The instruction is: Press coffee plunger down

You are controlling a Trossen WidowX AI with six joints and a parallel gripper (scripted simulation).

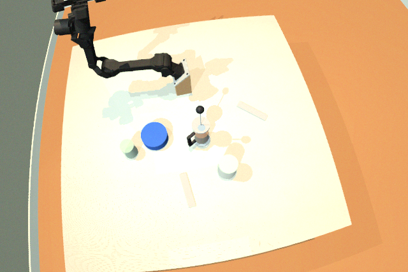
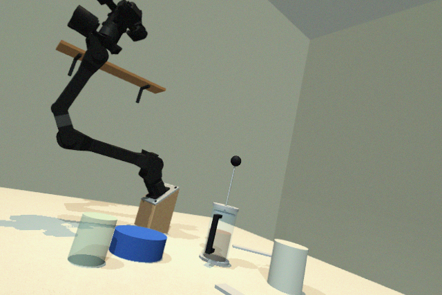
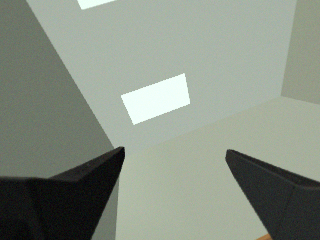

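The coffee press lies 58 cm below my gripper tip, 35 cm ahead of it and 29 cm to the left of it. The rest, counted from my gripper tip: white cylinder (67 cm below, 52 cm ahead, 37 cm to the left).
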